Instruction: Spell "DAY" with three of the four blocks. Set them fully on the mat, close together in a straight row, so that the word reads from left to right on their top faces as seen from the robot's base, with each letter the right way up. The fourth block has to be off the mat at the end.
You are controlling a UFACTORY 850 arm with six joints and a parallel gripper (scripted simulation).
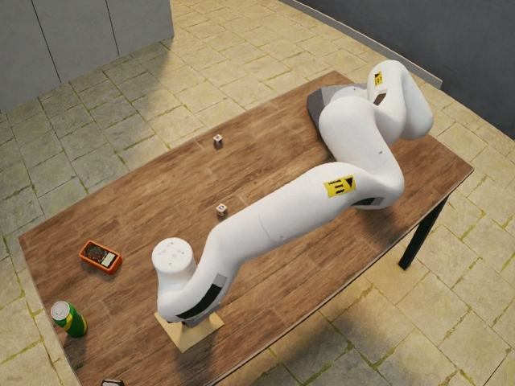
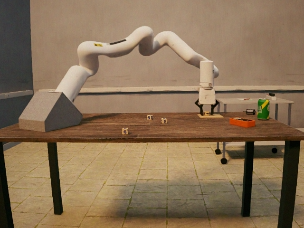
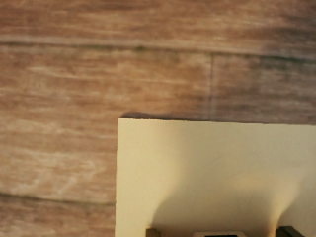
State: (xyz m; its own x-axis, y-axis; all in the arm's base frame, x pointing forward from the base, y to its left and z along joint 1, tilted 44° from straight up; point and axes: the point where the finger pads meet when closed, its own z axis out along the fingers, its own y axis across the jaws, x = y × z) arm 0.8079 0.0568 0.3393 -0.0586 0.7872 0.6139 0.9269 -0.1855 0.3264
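The tan mat is 2 cm ahead of my hand and 2 cm below it. From my hand the other things lie so: dark object: 28 cm ahead, 6 cm to the left, 1 cm below.
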